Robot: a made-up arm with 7 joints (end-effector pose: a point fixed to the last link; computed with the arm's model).
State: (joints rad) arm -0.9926 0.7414 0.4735 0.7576 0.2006 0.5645 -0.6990
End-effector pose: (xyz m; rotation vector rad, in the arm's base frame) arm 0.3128 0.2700 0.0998 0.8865 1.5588 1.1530
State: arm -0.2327 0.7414 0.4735 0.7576 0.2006 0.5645 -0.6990
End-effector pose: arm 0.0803 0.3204 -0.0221 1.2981 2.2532 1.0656
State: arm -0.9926 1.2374 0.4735 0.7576 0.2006 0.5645 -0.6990
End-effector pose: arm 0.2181 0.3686 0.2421 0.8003 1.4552 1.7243
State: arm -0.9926 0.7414 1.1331 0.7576 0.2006 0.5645 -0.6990
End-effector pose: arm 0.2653 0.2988 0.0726 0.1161 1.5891 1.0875
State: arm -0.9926 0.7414 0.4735 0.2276 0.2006 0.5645 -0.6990
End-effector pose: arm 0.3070 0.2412 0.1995 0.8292 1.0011 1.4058
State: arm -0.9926 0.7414 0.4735 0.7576 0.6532 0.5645 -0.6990
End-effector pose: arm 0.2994 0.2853 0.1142 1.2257 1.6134 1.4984
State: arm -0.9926 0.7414 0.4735 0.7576 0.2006 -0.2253 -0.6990
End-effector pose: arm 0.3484 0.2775 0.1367 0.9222 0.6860 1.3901
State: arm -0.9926 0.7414 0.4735 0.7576 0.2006 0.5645 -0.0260
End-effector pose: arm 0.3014 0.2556 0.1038 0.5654 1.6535 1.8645
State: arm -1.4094 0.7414 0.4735 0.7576 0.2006 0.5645 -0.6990
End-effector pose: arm 0.3802 0.2300 0.2266 0.6647 1.1820 1.1436
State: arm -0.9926 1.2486 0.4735 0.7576 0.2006 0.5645 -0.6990
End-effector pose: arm 0.2155 0.3699 0.2456 0.7977 1.4519 1.7371
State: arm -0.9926 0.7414 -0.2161 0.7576 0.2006 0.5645 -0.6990
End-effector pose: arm 0.3517 0.2190 0.0926 1.6941 1.3748 1.1187
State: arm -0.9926 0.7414 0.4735 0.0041 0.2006 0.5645 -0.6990
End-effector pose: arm 0.2911 0.2214 0.2358 0.7930 0.7597 1.4861
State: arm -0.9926 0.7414 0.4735 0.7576 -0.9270 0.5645 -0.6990
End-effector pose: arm 0.3412 0.2186 0.1085 0.1058 1.2308 0.3224
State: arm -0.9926 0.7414 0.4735 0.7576 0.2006 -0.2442 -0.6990
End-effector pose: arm 0.3490 0.2774 0.1378 0.9217 0.6648 1.3936
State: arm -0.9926 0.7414 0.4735 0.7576 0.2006 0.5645 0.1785
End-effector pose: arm 0.2999 0.2500 0.1038 0.4421 1.6552 2.0784
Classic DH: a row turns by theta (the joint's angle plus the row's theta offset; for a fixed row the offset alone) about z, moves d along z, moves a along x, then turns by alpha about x. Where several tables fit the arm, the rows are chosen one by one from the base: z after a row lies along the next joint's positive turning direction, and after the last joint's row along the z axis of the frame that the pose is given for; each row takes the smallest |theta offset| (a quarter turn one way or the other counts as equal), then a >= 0, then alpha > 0; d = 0 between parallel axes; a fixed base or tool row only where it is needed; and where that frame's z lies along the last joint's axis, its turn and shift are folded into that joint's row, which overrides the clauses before.
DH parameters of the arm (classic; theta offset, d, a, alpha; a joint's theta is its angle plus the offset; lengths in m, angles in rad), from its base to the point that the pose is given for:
base (fixed): -0.071 0.2593 0.0168 -1.3004
joint 1: -1.3111 0.0022 -0.0315 -1.5708
joint 2: 1.2915 -0.0071 0.01 1.5708
joint 3: -1.5708 -0.2223 0.0093 1.5708
joint 4: -1.5708 0.0307 0.0067 1.5708
joint 5: 0 0.1741 -0.0102 -1.5708
joint 6: -1.5708 -0.0279 0.0422 1.5708
joint 7: -1.2896 -0.0454 -0.0277 -1.2273
tool (fixed): 2.6142 -0.0068 0 0

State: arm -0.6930 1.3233 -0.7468 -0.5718 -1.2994 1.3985 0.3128
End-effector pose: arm 0.1658 0.1176 0.1660 2.3133 1.4296 0.7487
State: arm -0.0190 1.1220 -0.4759 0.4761 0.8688 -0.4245 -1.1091
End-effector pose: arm 0.1458 0.2925 -0.0241 3.0163 0.1926 -0.5481
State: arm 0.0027 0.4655 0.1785 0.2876 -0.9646 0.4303 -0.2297
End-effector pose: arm 0.0880 0.1561 -0.0684 0.3461 2.1149 0.5796
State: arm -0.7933 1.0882 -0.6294 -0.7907 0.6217 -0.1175 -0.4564
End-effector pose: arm 0.2276 0.0133 0.2237 1.3429 -1.1196 0.9763
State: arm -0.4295 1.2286 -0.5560 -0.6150 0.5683 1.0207 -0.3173
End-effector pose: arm 0.1949 0.1380 0.1607 2.0128 0.2277 1.8072
